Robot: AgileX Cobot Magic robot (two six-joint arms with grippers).
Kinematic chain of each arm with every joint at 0, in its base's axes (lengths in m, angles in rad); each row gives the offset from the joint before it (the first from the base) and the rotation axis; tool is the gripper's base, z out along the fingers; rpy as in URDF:
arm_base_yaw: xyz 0 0 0.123 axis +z
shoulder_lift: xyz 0 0 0 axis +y
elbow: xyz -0.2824 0 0.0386 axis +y
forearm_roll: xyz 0.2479 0 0.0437 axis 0.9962 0 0.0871
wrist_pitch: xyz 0 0 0 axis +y
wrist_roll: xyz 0.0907 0 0.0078 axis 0.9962 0 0.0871
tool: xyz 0 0 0 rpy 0 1.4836 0
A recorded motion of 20 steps. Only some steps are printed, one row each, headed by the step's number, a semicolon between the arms.
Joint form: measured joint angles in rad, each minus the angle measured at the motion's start. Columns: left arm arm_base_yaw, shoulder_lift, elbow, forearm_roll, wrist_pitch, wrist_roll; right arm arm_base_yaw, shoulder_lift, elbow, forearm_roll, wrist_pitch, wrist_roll.
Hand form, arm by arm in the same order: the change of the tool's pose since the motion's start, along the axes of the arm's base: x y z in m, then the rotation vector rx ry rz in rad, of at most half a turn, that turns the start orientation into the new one. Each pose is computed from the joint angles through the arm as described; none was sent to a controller.
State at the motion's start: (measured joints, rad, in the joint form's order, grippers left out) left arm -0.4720 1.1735 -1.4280 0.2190 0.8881 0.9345; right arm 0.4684 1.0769 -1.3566 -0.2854 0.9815 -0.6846
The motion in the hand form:
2: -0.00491 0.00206 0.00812 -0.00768 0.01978 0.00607; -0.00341 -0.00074 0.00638 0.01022 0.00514 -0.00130
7: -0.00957 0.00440 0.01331 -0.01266 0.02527 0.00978; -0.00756 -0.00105 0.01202 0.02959 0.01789 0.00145
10: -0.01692 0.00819 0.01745 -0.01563 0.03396 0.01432; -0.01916 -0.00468 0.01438 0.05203 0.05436 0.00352
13: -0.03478 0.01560 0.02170 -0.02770 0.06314 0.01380; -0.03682 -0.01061 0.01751 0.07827 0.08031 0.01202
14: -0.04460 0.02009 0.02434 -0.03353 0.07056 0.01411; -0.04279 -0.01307 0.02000 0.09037 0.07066 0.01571
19: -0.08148 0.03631 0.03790 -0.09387 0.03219 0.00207; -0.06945 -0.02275 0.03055 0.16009 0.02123 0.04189
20: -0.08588 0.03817 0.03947 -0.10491 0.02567 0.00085; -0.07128 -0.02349 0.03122 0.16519 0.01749 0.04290
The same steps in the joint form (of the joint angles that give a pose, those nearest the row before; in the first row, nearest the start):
2: -0.0008 0.0000 -0.0417 -0.0123 0.0571 0.0000; 0.0033 0.0000 -0.0295 0.0089 0.0306 0.0000
7: -0.0008 -0.0068 -0.0618 -0.0173 0.0873 0.0000; 0.0054 -0.0011 -0.0574 0.0303 0.0632 0.0000
10: -0.0008 -0.0233 -0.0727 -0.0214 0.1218 0.0000; 0.0053 -0.0260 -0.0657 0.0645 0.1204 0.0000
13: -0.0034 -0.0682 -0.0744 -0.0422 0.1897 0.0000; 0.0084 -0.0713 -0.0657 0.0982 0.1776 0.0000
14: -0.0044 -0.0940 -0.0749 -0.0492 0.2204 0.0000; 0.0085 -0.0894 -0.0657 0.1052 0.1815 0.0000
19: -0.0054 -0.1984 -0.0756 -0.0813 0.2645 -0.0060; 0.0085 -0.1694 -0.0657 0.1494 0.1852 0.0030
20: -0.0054 -0.2110 -0.0756 -0.0858 0.2667 -0.0094; 0.0083 -0.1749 -0.0657 0.1518 0.1851 0.0041

